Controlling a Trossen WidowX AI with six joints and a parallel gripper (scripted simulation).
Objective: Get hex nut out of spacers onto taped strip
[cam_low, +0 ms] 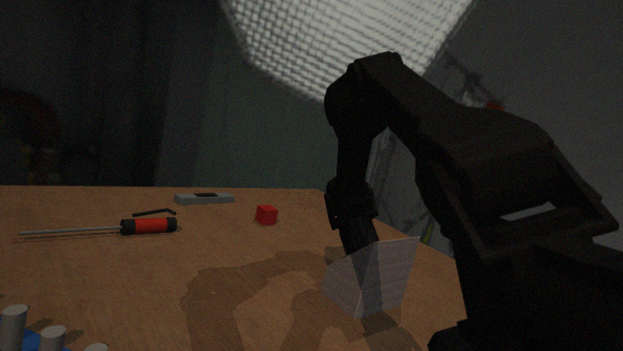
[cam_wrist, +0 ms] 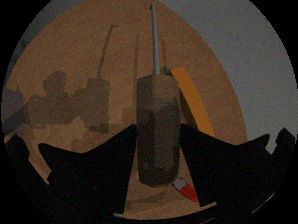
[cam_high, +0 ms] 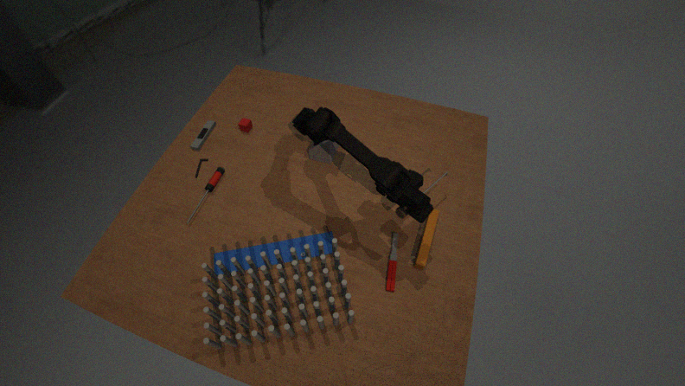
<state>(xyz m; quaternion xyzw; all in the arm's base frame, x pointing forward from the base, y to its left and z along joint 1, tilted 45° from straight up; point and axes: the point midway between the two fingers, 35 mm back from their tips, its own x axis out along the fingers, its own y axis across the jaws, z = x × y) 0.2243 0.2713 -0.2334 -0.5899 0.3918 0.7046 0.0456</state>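
My gripper tip is 9 cm to the right of the orange bar, 8 cm above it and 6 cm short of it. From my gripper tip the other things lie so: blue taped strip (39 cm to the right, 24 cm ahead, 9 cm below); red-and-grey tool (16 cm ahead, 9 cm below, 1 cm to the right); red cube (73 cm to the right, 26 cm behind, 7 cm below).
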